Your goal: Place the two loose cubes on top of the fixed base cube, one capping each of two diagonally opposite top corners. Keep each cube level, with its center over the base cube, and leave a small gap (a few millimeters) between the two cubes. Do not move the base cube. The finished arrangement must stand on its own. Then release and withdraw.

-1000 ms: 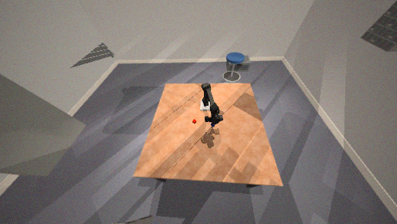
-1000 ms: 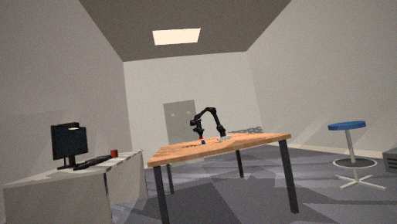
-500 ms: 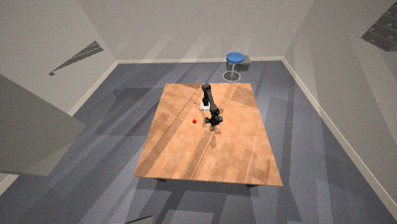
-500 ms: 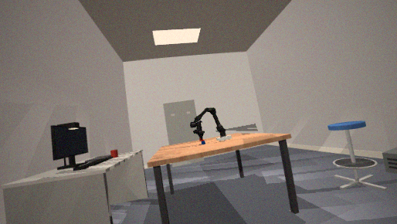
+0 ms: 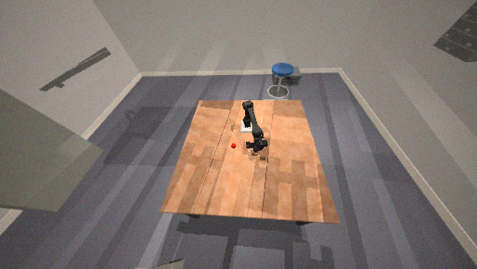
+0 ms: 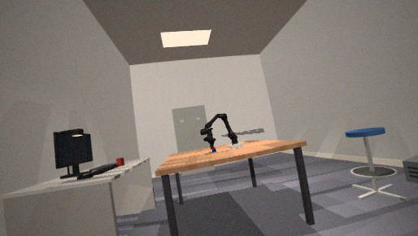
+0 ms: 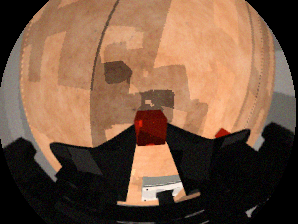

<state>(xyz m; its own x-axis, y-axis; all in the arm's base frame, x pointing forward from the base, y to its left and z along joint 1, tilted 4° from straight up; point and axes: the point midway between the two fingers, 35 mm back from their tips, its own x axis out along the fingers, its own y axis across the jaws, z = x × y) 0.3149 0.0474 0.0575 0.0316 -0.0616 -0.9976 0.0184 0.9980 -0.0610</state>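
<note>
Right now the blue cube is 20 mm behind my gripper tip and 40 mm below it.
</note>
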